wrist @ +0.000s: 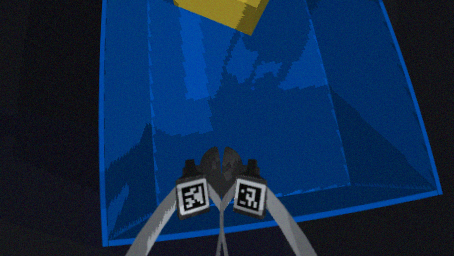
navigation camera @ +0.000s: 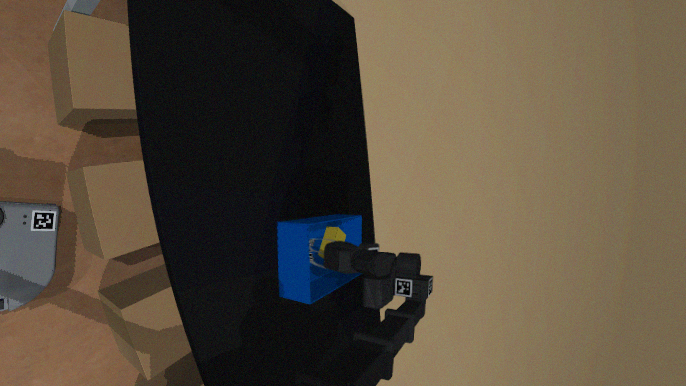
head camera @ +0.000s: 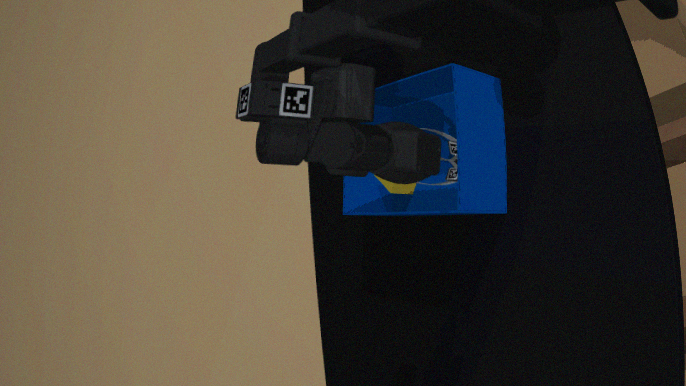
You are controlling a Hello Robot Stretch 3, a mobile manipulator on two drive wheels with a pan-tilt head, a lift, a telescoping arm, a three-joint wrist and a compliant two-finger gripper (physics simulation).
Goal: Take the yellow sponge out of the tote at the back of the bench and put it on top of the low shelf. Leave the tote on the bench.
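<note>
The blue tote stands open on the black bench. The yellow sponge lies inside it, partly hidden by my wrist in the head and navigation views and cut off by the top edge of the wrist view. My gripper is shut with its fingertips together and nothing between them. It points into the tote, near the wall opposite the sponge. The fingertips are apart from the sponge. The low shelf cannot be made out.
My arm reaches across the bench to the tote. A plain tan surface lies past the bench's straight edge. Tan block-like shapes and part of my grey base show beyond the curved edge.
</note>
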